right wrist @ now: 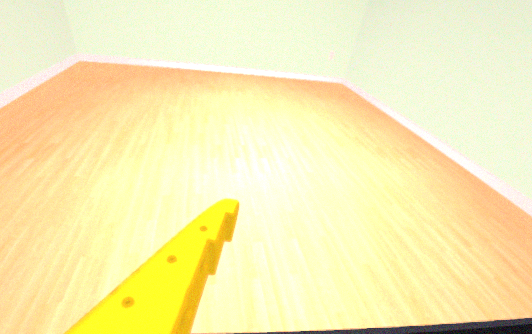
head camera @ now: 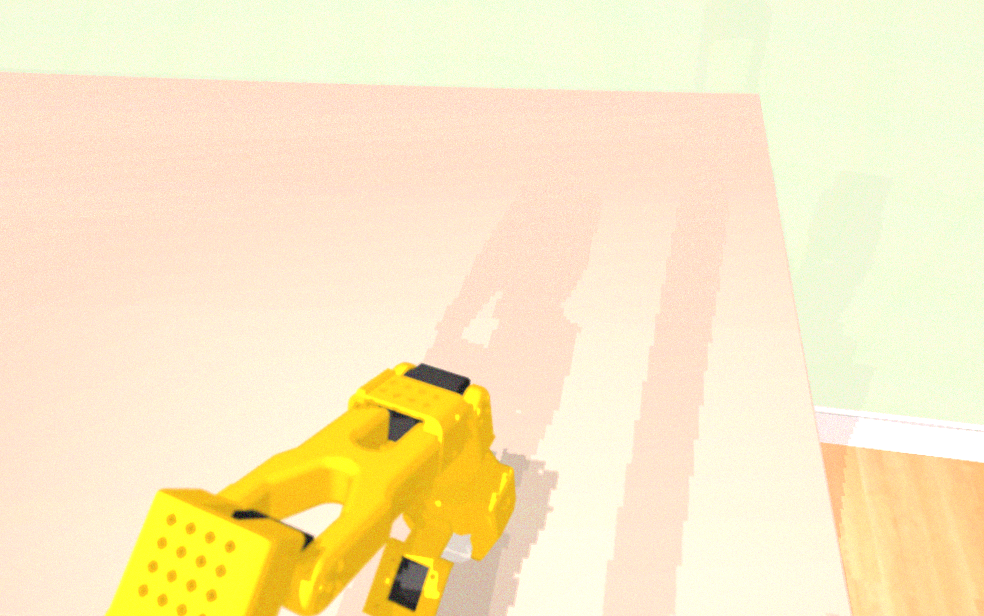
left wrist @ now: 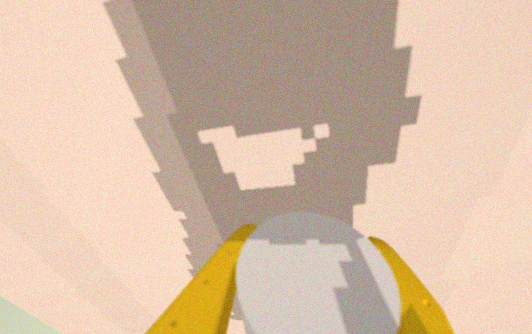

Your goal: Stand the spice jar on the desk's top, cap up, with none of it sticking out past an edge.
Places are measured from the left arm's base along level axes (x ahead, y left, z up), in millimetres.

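Pixels of known places: left end effector, tool point: (head camera: pixel 474 552) (left wrist: pixel 255 237); right end effector, tool point: (right wrist: pixel 236 215).
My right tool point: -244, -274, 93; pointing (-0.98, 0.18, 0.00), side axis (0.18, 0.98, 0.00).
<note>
Behind a point stands the place of what it marks, as x, y, z.
The spice jar (head camera: pixel 458 547) @[255, -27, -31] (left wrist: pixel 300 285) @[255, -19, -29] shows a pale grey round end in the left wrist view, and a small part of it shows in the head view. My left gripper (head camera: pixel 456 541) @[264, -34, -49] (left wrist: pixel 311 233) is shut on it, one jaw pressing each side. The jar is over the desk's top (head camera: pixel 217 276) @[467, 321, -55] (left wrist: pixel 60 100) @[214, -90, -55], left of the desk's right edge in the head view. Its lower part is hidden, so I cannot tell whether its base touches the desk. My right gripper (right wrist: pixel 231 206) is fully open over the floor, with one notched jaw in view.
The desk's right edge (head camera: pixel 798 326) @[551, -226, -55] runs down the head view, with wooden floor (head camera: pixel 915 530) @[882, -547, -774] (right wrist: pixel 300 200) @[-1177, 137, -775] beyond it. A pale green wall (head camera: pixel 907 290) @[1044, -430, -391] (right wrist: pixel 215 30) @[-3746, -624, -254] stands behind. Arm shadows lie across the desk. A dark edge (right wrist: pixel 450 327) crosses the bottom of the right wrist view.
</note>
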